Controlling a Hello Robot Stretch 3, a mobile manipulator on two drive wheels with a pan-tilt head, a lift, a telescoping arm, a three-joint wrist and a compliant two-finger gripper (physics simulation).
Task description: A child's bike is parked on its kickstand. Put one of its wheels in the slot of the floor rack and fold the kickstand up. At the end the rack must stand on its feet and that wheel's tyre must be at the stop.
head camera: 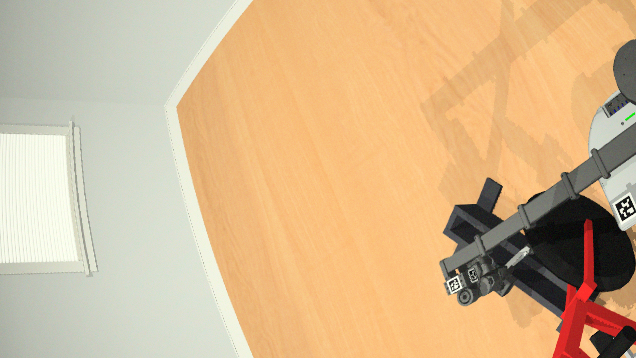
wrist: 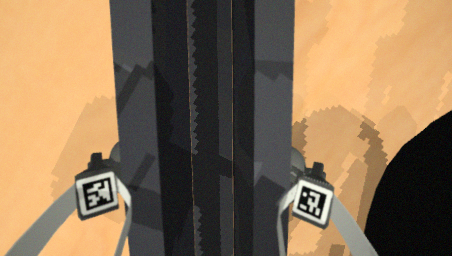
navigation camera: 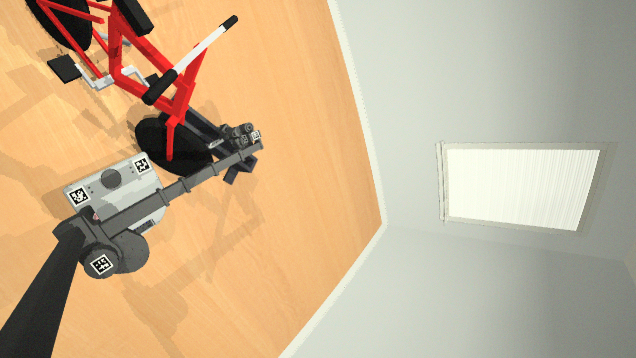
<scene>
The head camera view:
my gripper: 522,264
dark grey floor rack: 466,220
blinded window: 52,235
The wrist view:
my gripper: 209,162
dark grey floor rack: 237,187
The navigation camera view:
dark grey floor rack: 204,129
front wheel: 190,154
blinded window: 552,187
</scene>
